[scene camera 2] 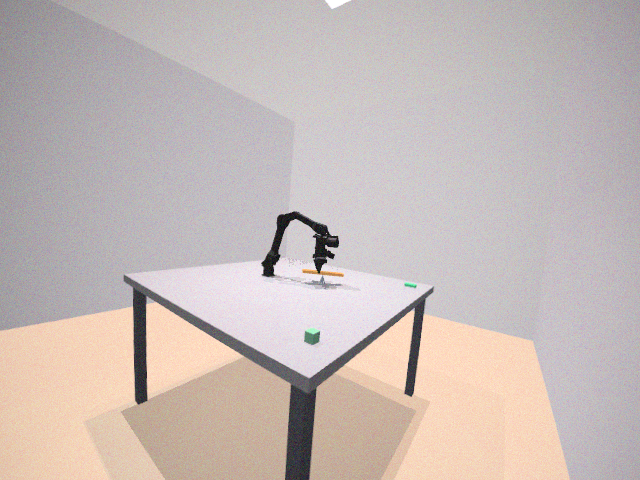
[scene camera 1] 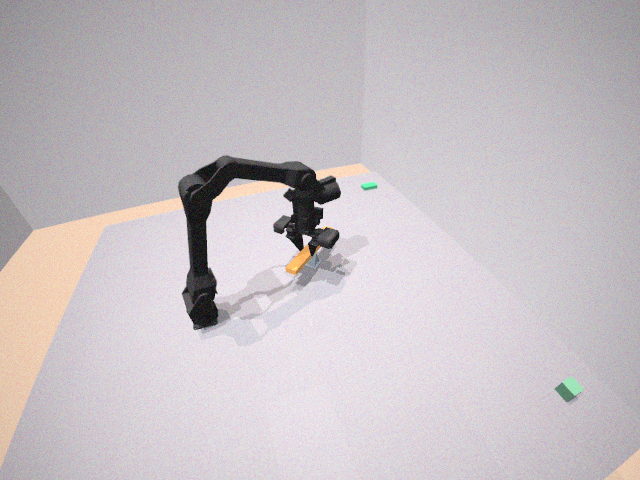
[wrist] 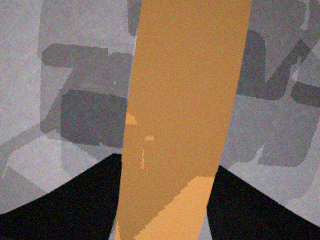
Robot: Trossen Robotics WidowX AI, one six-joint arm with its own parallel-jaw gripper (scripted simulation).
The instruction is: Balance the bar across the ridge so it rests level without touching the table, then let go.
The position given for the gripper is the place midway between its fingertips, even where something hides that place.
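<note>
The gripper (scene camera 1: 307, 253) (wrist: 165, 170) is holding a bar (wrist: 185, 69).
</note>
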